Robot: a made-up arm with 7 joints. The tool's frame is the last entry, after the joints.
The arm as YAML. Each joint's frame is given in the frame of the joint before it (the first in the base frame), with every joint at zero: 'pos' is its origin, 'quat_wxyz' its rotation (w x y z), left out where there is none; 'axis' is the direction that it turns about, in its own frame. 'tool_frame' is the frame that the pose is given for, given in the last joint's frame.
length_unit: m
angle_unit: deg
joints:
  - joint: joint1
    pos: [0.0, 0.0, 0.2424]
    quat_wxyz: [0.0, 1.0, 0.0, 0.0]
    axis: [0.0, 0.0, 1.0]
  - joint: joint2
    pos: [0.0, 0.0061, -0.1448]
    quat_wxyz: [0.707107, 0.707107, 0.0, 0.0]
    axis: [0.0, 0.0, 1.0]
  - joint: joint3
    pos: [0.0, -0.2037, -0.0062]
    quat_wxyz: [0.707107, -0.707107, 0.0, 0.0]
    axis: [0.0, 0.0, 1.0]
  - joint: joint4
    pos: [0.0, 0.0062, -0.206]
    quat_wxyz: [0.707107, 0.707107, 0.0, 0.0]
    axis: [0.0, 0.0, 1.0]
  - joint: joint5
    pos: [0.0, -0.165, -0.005]
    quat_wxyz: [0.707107, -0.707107, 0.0, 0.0]
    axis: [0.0, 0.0, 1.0]
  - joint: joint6
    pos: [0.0, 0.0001, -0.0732]
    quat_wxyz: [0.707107, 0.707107, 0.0, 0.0]
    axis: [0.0, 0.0, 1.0]
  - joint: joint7
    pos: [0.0, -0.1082, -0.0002]
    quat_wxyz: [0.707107, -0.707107, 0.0, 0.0]
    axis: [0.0, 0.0, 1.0]
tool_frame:
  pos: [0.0, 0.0, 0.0]
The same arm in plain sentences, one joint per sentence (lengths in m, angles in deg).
The arm has seven revolute joints in a row. What follows holds with every joint at zero, and every direction is one of the base frame's.
Joint 1 lies 0.2424 m along +z from the base frame's origin and rotates about -z.
Joint 2 lies 0.0061 m along -y and 0.1448 m along +z from joint 1 and rotates about +y.
Joint 3 lies 0.0062 m along -y and 0.2037 m along +z from joint 2 and rotates about -z.
Joint 4 lies 0.0062 m along -y and 0.2060 m along +z from joint 3 and rotates about +y.
Joint 5 lies 0.0050 m along -y and 0.1650 m along +z from joint 4 and rotates about -z.
Joint 6 lies 0.0001 m along -y and 0.0732 m along +z from joint 5 and rotates about +y.
Joint 7 lies 0.0002 m along -y and 0.1082 m along +z from joint 6 and rotates about -z.
The tool frame, which is the frame that the pose is given for, lies at the same point as joint 7; its axes are the base frame's turned by roll 180.00, pitch 0.00 and yaw 0.00 deg (as in URDF: about the fixed x, then y, then z).

